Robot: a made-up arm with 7 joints. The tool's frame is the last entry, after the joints.
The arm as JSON. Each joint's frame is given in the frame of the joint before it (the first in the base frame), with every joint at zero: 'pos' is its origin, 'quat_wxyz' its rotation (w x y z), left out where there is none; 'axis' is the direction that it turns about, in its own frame. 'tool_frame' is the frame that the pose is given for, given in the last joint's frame.
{
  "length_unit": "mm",
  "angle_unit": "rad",
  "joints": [
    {
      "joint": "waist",
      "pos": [
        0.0,
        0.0,
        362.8
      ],
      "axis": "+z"
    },
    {
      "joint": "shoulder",
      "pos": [
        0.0,
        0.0,
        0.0
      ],
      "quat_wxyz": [
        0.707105,
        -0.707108,
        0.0,
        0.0
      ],
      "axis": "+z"
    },
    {
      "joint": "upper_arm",
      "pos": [
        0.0,
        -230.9,
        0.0
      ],
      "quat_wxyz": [
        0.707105,
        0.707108,
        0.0,
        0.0
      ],
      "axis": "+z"
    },
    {
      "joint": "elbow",
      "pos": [
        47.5,
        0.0,
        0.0
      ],
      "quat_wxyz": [
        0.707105,
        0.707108,
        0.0,
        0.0
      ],
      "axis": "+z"
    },
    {
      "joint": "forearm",
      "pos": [
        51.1,
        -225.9,
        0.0
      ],
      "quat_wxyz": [
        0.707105,
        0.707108,
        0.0,
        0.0
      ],
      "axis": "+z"
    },
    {
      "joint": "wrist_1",
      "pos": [
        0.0,
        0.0,
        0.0
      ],
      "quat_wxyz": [
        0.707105,
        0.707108,
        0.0,
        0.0
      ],
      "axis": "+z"
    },
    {
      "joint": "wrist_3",
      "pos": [
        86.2,
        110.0,
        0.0
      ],
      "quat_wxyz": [
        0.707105,
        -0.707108,
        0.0,
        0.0
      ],
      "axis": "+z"
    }
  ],
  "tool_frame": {
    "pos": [
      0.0,
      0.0,
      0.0
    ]
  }
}
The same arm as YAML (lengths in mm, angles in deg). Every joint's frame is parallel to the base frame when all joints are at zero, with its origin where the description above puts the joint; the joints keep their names.
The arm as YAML. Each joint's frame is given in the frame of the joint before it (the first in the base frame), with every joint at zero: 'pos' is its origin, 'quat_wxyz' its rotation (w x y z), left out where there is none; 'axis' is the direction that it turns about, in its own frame. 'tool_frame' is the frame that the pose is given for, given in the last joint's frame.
length_unit: mm
angle_unit: deg
joints:
  - joint: waist
    pos: [0.0, 0.0, 362.8]
    axis: [0.0, 0.0, 1.0]
  - joint: shoulder
    pos: [0.0, 0.0, 0.0]
    axis: [0.0, 1.0, 0.0]
  - joint: upper_arm
    pos: [0.0, 0.0, 230.9]
    axis: [0.0, 0.0, 1.0]
  - joint: elbow
    pos: [47.5, 0.0, 0.0]
    axis: [0.0, -1.0, 0.0]
  - joint: forearm
    pos: [51.1, 0.0, -225.9]
    axis: [0.0, 0.0, -1.0]
  - joint: wrist_1
    pos: [0.0, 0.0, 0.0]
    axis: [0.0, 1.0, 0.0]
  - joint: wrist_3
    pos: [86.2, 0.0, -110.0]
    axis: [0.0, 0.0, -1.0]
tool_frame:
  pos: [0.0, 0.0, 0.0]
  quat_wxyz: [0.000004, -1.000008, 0.0, 0.0]

